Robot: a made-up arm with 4 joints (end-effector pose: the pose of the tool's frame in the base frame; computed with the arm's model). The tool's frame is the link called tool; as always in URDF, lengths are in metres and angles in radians. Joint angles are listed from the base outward.
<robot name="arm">
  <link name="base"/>
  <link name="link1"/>
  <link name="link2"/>
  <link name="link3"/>
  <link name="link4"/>
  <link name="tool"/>
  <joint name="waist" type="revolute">
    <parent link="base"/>
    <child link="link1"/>
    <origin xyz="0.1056 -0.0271 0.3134" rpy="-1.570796 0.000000 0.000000"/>
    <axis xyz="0 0 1"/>
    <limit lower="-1.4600" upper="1.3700" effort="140" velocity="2"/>
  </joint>
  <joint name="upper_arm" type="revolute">
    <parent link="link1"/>
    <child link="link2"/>
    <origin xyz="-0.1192 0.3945 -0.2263" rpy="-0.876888 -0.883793 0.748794"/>
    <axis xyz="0 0 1"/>
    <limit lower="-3.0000" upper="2.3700" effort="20" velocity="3.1"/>
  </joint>
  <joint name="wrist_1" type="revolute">
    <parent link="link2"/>
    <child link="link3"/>
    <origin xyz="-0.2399 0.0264 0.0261" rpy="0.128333 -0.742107 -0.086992"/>
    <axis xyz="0 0 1"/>
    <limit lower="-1.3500" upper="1.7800" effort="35" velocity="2.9"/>
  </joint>
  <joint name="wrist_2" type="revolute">
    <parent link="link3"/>
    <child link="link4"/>
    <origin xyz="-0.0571 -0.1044 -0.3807" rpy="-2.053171 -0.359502 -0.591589"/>
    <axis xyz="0 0 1"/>
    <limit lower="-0.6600" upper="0.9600" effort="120" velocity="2.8"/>
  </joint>
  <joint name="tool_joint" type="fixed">
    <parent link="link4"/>
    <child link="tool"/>
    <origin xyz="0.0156 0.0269 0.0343" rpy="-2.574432 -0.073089 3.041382"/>
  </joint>
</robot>
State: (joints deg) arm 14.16 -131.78 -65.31 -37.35
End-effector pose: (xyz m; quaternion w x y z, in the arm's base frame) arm 0.2130 -0.3558 -0.0784 0.4097 -0.8636 -0.1940 -0.2205
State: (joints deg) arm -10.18 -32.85 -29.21 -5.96
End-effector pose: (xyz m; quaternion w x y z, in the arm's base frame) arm 0.3173 -0.3990 0.0468 0.4989 0.8252 0.0530 -0.2596
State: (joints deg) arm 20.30 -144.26 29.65 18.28
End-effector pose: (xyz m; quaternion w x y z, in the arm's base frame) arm 0.0814 -0.4279 0.0003 0.0099 -0.9625 -0.0737 0.2608
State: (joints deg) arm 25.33 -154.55 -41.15 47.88
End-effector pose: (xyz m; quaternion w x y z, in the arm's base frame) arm 0.1537 -0.3703 -0.0631 0.2489 -0.6898 -0.6773 -0.0594
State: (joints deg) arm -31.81 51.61 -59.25 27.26
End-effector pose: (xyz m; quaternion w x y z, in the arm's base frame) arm 0.4053 -0.4366 0.1538 0.3607 0.5390 -0.1810 -0.7393
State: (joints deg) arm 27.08 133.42 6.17 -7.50
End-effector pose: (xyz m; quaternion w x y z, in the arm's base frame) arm 0.0584 -0.3867 -0.0968 0.6502 -0.7307 0.0269 -0.2064
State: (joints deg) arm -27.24 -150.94 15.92 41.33
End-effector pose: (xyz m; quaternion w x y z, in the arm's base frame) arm 0.3607 -0.4297 0.0832 0.0140 0.9228 0.3618 0.1318
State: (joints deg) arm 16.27 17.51 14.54 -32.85
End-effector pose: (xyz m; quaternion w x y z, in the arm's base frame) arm 0.1497 -0.3022 -0.0379 0.9600 0.1931 0.0513 -0.1962
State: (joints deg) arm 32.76 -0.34 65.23 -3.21
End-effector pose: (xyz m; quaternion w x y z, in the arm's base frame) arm 0.0078 -0.2564 -0.0697 0.9827 -0.0129 -0.0634 -0.1737
